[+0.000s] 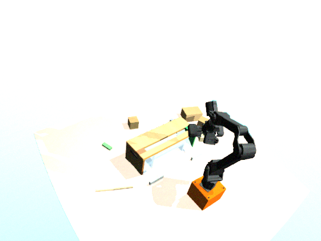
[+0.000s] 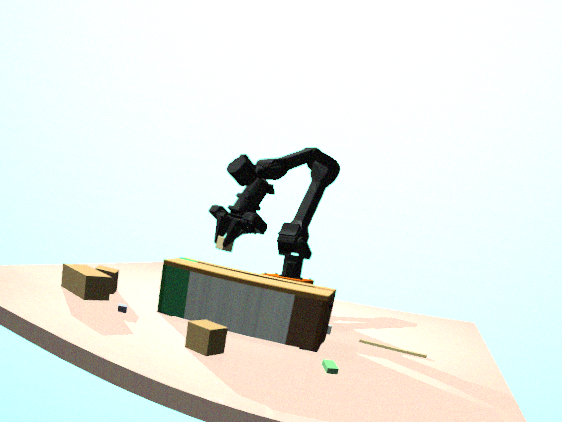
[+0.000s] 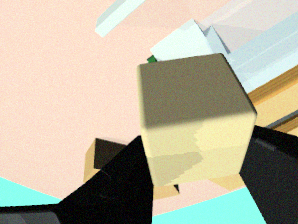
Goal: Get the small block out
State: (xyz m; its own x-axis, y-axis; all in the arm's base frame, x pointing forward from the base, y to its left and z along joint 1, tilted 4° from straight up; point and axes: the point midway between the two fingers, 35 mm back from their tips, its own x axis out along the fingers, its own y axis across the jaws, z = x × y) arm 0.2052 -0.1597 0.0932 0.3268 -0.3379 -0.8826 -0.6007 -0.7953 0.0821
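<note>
Right now the cream block is 10 mm behind my gripper tip and 10 mm to the left of it. From my gripper tip the other things lie so: dark chip: 300 mm ahead, 130 mm to the right, 170 mm below; wooden box: 110 mm ahead, 120 mm to the left, 110 mm below; green block: 350 mm ahead, 340 mm to the left, 170 mm below.
</note>
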